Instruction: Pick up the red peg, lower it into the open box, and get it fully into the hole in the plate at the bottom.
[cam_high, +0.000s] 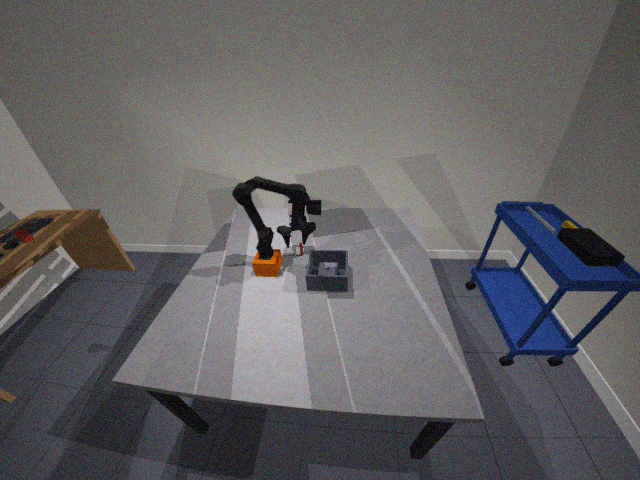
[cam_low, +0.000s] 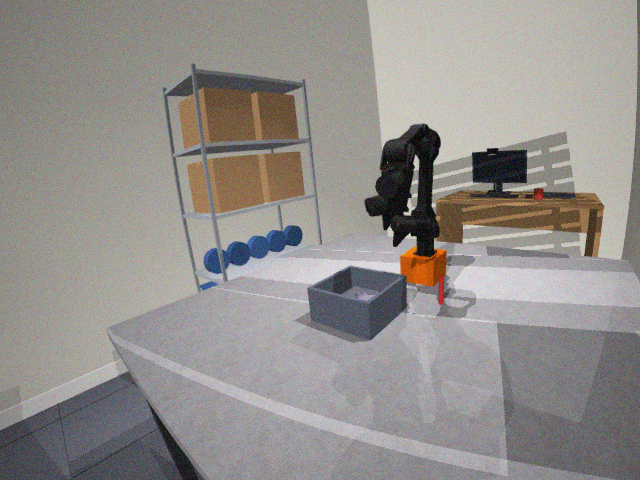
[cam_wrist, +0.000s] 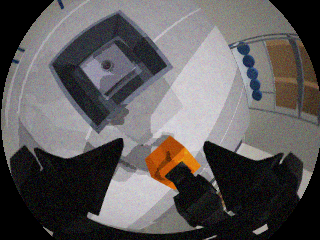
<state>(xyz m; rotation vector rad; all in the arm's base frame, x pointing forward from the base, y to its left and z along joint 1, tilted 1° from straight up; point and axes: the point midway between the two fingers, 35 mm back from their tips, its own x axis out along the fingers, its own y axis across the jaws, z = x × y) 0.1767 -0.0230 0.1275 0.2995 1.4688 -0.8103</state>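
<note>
My gripper tip is 15 cm to the right of the red peg, 14 cm above it and 2 cm past it. The rest, counted from my gripper tip: plate 15 cm ahead, 14 cm below, 1 cm to the right; grey box 16 cm below, 15 cm ahead, 1 cm to the right.
</note>
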